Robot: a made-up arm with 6 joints.
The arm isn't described. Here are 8 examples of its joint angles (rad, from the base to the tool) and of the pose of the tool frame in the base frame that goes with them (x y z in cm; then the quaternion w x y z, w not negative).
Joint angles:
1: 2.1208 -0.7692 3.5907 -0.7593 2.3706 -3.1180
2: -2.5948 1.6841 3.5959 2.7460 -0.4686 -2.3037
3: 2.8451 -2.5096 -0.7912 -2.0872 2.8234 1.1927
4: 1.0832 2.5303 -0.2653 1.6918 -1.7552 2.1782
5: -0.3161 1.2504 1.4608 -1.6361 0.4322 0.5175
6: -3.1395 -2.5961 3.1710 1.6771 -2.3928 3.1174
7: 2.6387 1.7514 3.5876 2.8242 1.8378 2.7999
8: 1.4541 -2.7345 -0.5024 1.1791 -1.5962 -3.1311
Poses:
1: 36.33 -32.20 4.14 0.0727 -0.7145 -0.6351 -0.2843
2: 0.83 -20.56 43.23 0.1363 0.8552 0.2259 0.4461
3: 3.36 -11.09 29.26 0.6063 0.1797 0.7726 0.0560
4: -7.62 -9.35 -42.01 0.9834 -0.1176 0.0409 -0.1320
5: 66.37 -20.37 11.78 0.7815 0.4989 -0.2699 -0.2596
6: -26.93 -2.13 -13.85 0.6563 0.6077 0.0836 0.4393
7: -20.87 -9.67 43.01 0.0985 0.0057 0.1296 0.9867
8: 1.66 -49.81 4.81 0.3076 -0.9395 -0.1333 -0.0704
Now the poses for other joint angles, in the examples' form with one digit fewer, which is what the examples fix.
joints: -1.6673 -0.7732 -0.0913 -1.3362 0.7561 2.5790
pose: -6.5 -19.9 44.0 0.138 -0.356 0.211 -0.900
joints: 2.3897 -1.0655 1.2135 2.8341 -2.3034 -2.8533
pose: 27.6 -51.3 52.8 0.128 -0.773 0.042 0.619
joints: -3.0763 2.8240 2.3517 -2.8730 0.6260 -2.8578
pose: -39.3 -21.4 -36.7 0.090 0.505 0.268 -0.815
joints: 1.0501 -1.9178 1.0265 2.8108 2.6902 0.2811
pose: -49.0 -48.4 4.5 0.187 0.802 0.504 0.260
